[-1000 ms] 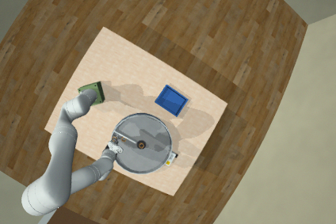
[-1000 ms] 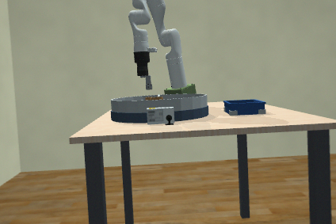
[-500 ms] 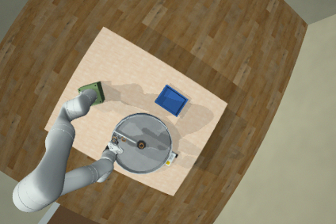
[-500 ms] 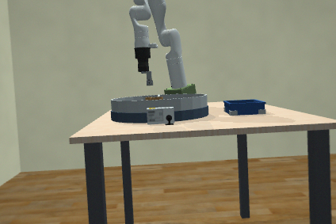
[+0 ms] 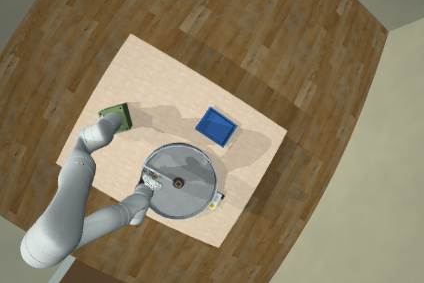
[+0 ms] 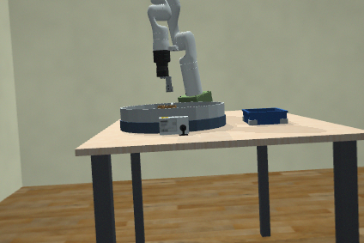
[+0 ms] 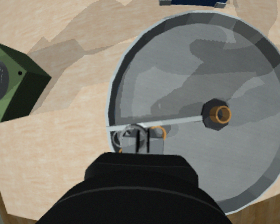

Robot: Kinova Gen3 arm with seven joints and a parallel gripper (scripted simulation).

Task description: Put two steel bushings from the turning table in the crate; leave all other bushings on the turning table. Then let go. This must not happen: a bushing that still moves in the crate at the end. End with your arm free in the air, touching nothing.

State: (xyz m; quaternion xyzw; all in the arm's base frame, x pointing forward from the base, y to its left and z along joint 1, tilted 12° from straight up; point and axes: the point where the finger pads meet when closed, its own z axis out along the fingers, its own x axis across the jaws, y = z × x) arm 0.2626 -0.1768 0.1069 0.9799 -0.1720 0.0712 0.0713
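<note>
My hand is 330 mm to the right of the blue crate, 250 mm short of it and 140 mm above it.
</note>
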